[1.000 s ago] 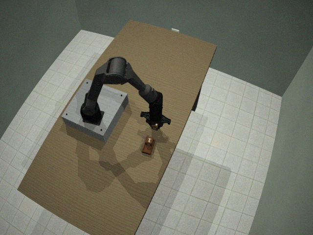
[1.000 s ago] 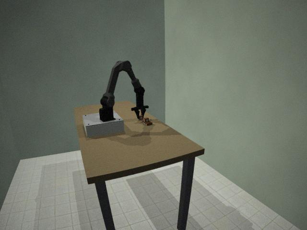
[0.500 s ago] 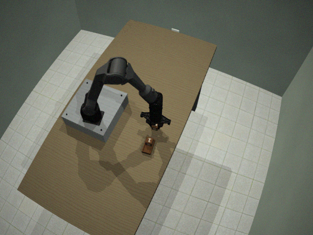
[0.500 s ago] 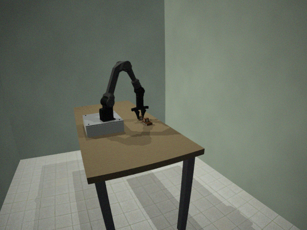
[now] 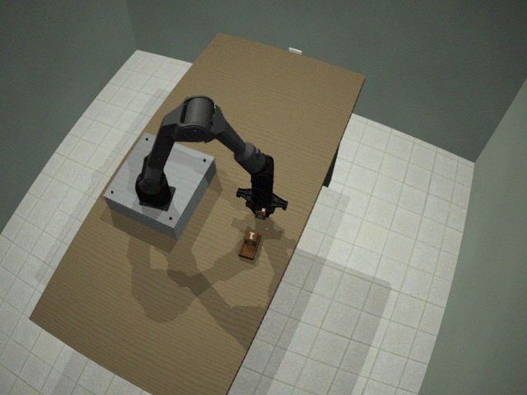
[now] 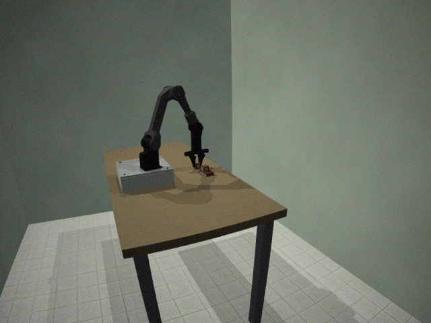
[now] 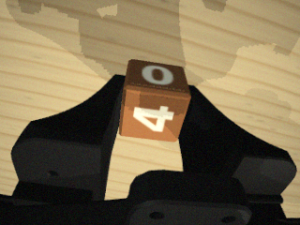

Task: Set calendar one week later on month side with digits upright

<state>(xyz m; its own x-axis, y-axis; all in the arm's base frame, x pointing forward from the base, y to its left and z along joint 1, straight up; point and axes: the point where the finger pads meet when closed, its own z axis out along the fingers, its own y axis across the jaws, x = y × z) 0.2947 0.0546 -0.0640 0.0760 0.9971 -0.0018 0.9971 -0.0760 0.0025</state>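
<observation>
Now: the cube right at my hand. From my hand the other things lie so: brown tray (10 mm behind, 110 mm to the right, 10 mm below).
</observation>
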